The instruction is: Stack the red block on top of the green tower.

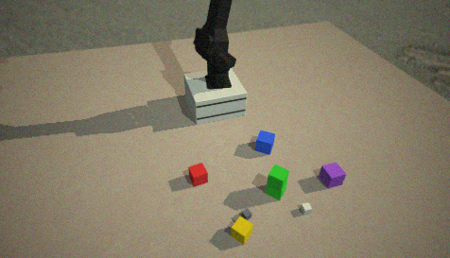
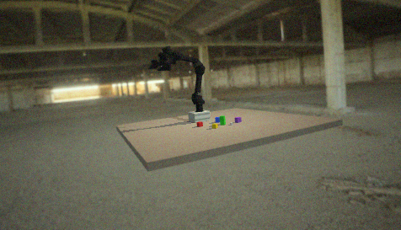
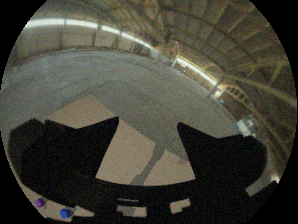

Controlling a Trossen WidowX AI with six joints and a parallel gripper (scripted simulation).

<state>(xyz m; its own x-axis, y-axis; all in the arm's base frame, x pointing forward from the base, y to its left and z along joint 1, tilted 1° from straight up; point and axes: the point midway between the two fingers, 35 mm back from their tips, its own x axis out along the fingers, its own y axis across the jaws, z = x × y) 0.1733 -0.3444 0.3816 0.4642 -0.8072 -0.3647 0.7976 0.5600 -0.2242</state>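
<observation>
The red block is 43 cm below my gripper tip, 29 cm to the left of it and 7 cm ahead of it. Also, from my gripper tip: blue block: 46 cm to the left, 42 cm below; then small grey piece: 44 cm below, 38 cm to the left, 18 cm ahead; then yellow block: 43 cm below, 36 cm to the left, 21 cm ahead.
</observation>
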